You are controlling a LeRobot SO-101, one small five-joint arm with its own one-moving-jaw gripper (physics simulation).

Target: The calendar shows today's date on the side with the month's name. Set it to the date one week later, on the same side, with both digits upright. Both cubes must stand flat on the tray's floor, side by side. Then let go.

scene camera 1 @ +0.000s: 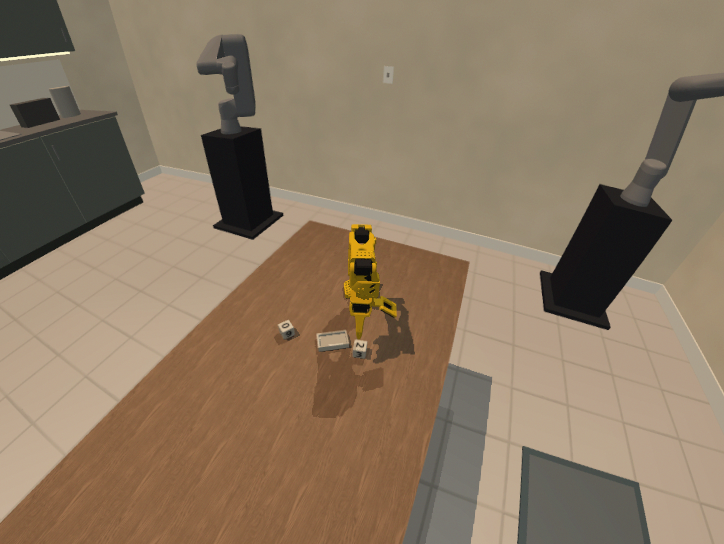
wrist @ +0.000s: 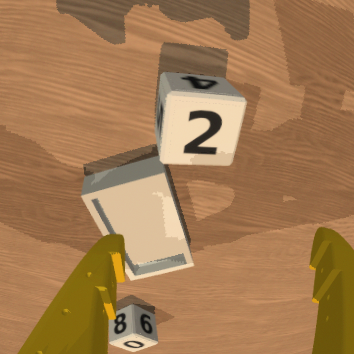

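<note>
My gripper (scene camera 1: 377,325) (wrist: 220,234) is open and empty, its jaws wide apart above the table. One white cube (scene camera 1: 359,349) (wrist: 202,127) stands on the table just off the tray's right end in the scene view, with a 2 on top; the wrist view also shows a 4 on a side and a dark, unreadable side. It lies beyond the jaw tips. The pale tray (scene camera 1: 333,348) (wrist: 125,176) holds no cube. The other white cube (scene camera 1: 286,329) (wrist: 133,327) is on the table left of the tray, 0 on top, with 8 and 6 on sides in the wrist view.
The wooden table (scene camera 1: 263,421) carries the arm, the tray and both cubes. The arm's shadow falls around the tray and the near cube. Two grey arms on black pedestals (scene camera 1: 237,181) (scene camera 1: 608,251) stand on the floor beyond the table.
</note>
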